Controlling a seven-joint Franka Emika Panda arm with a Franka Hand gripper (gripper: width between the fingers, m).
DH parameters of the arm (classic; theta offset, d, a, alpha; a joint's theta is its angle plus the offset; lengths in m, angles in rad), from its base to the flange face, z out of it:
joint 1: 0 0.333 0 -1.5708
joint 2: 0 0 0 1.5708
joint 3: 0 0.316 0.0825 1.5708
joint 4: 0 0 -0.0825 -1.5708
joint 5: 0 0.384 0 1.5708
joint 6: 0 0 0.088 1.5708
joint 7: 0 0.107 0 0
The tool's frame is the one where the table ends.
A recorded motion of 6 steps. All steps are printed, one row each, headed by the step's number.
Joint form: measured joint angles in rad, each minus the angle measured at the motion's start. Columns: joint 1, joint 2, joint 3, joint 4, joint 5, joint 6, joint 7.
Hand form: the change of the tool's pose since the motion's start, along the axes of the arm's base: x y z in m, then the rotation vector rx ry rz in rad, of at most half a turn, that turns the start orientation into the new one. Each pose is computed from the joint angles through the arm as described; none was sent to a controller.
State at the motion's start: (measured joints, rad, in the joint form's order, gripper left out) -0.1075 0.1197 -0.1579 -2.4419 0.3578 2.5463 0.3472
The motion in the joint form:
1: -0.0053 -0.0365 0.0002 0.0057 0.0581 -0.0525 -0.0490
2: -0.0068 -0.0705 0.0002 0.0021 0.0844 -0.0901 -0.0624
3: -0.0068 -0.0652 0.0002 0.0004 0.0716 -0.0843 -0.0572
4: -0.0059 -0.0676 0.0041 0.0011 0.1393 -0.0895 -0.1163
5: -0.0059 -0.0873 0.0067 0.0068 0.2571 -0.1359 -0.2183
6: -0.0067 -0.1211 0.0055 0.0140 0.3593 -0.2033 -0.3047
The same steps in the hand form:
1: -0.0006 0.0003 0.0152 0.0512 -0.0179 0.0055
2: -0.0032 0.0027 0.0271 0.0835 -0.0262 0.0048
3: -0.0036 0.0025 0.0244 0.0744 -0.0202 0.0083
4: -0.0030 0.0050 0.0253 0.1110 -0.0457 0.0179
5: -0.0029 0.0102 0.0337 0.1940 -0.0893 0.0390
6: -0.0030 0.0163 0.0488 0.2829 -0.1382 0.0640

